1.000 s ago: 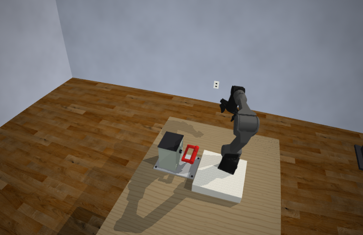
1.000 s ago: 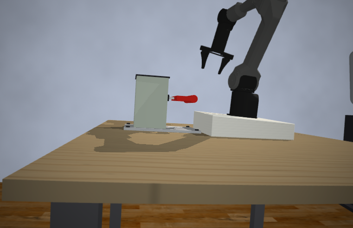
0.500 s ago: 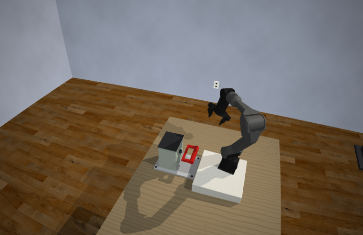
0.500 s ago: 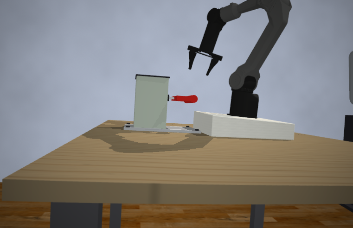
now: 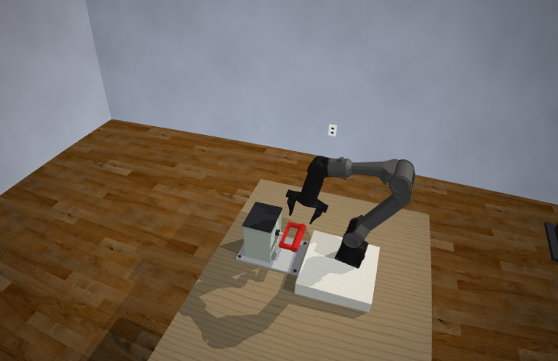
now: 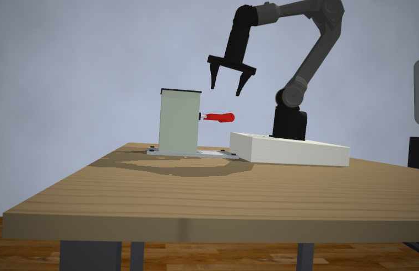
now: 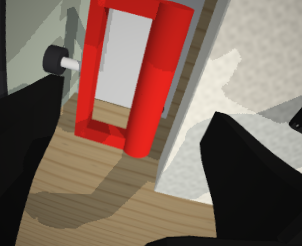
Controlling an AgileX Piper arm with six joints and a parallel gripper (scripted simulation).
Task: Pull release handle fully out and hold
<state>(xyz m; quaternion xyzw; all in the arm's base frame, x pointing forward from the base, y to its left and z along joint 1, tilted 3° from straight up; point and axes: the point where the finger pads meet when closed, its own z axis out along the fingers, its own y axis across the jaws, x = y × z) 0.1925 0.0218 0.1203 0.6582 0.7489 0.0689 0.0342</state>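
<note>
Now: hand 18 cm above the grey baseplate, 9 cm short of it and 4 cm to the right of it.
</note>
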